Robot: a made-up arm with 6 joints.
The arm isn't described. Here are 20 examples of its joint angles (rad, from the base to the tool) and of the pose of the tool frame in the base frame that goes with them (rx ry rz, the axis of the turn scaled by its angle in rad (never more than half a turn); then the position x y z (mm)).
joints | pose
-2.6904 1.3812 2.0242 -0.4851 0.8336 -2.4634 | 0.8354 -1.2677 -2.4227 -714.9 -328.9 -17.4
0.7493 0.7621 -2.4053 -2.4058 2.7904 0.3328 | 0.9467 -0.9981 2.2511 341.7 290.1 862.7
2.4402 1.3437 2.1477 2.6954 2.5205 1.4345 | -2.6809 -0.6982 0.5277 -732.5 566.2 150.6
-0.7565 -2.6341 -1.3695 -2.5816 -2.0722 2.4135 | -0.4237 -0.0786 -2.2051 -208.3 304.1 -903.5
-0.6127 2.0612 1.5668 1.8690 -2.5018 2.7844 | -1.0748 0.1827 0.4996 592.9 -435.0 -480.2
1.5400 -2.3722 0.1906 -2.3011 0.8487 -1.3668 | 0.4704 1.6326 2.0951 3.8 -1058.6 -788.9
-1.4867 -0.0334 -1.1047 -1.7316 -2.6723 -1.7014 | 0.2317 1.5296 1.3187 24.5 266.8 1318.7
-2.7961 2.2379 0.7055 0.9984 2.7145 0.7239 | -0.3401 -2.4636 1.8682 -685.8 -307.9 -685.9
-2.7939 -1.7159 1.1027 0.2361 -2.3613 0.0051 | 1.6656 -0.2150 1.1177 1133.2 427.2 243.0
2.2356 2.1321 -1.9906 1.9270 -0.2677 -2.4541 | -1.9576 -0.6522 1.8895 -517.7 756.2 91.9
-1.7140 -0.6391 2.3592 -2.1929 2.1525 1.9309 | 1.1441 0.8525 -1.6599 -5.6 324.1 1032.0
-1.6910 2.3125 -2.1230 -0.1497 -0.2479 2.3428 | -1.7879 0.2604 0.8405 -61.4 -739.7 -40.2
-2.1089 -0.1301 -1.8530 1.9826 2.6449 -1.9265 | -0.4995 -0.4450 0.5753 276.8 290.9 1077.4
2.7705 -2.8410 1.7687 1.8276 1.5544 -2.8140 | -0.2510 -0.7142 0.2772 590.1 -334.8 -594.7
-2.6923 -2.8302 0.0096 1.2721 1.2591 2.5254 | -0.1262 2.1493 1.2642 502.8 136.9 -1114.9
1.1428 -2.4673 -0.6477 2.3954 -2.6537 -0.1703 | -0.5369 1.7428 -0.2095 -280.1 -616.1 -806.7
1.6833 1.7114 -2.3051 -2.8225 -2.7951 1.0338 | 2.4568 -0.2126 1.4626 -112.5 859.4 259.0
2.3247 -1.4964 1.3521 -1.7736 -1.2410 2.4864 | 1.6577 1.8555 -0.4079 643.0 -839.8 644.6
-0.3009 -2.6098 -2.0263 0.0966 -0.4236 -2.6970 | 0.3244 -2.3364 1.2872 -89.0 50.8 -624.0
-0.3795 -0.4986 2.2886 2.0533 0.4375 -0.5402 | -0.1928 0.0372 2.2382 -29.3 55.7 989.3
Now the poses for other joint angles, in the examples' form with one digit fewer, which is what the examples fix.
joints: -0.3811 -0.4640 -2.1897 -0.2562 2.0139 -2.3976
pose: 0.584 1.388 -1.177 -653 265 876
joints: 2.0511 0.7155 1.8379 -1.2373 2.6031 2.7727
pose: -1.032 1.138 1.121 -294 718 727
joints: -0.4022 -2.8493 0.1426 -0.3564 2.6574 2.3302
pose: -1.658 -1.644 1.723 -443 190 -962
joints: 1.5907 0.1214 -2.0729 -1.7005 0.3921 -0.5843
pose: 0.347 0.619 1.228 9 -300 1035
